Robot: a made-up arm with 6 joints. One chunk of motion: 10 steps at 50 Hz.
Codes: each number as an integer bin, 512 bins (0 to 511) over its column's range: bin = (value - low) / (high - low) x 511, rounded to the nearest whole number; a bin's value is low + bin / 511 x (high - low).
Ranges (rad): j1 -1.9..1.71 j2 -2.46..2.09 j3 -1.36..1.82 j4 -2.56..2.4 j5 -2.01..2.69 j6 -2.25..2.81
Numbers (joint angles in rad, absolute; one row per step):
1: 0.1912 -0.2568 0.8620 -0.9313 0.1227 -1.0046
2: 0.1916 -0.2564 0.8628 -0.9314 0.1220 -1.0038
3: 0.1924 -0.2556 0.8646 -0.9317 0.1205 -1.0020
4: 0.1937 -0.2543 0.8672 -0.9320 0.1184 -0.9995
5: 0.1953 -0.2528 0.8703 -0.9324 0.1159 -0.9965
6: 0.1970 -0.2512 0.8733 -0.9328 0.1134 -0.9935
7: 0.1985 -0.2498 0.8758 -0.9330 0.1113 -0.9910
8: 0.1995 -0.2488 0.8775 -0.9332 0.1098 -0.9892
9: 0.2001 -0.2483 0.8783 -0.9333 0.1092 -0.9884
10: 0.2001 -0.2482 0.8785 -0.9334 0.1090 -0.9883
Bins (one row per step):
1: 296 247 357 168 232 126
2: 296 247 357 168 232 126
3: 296 248 357 168 232 126
4: 296 248 358 168 231 126
5: 297 248 358 168 231 127
6: 297 248 359 168 231 127
7: 297 248 359 168 231 127
8: 297 248 360 168 230 127
9: 297 248 360 168 230 127
10: 297 248 360 168 230 127

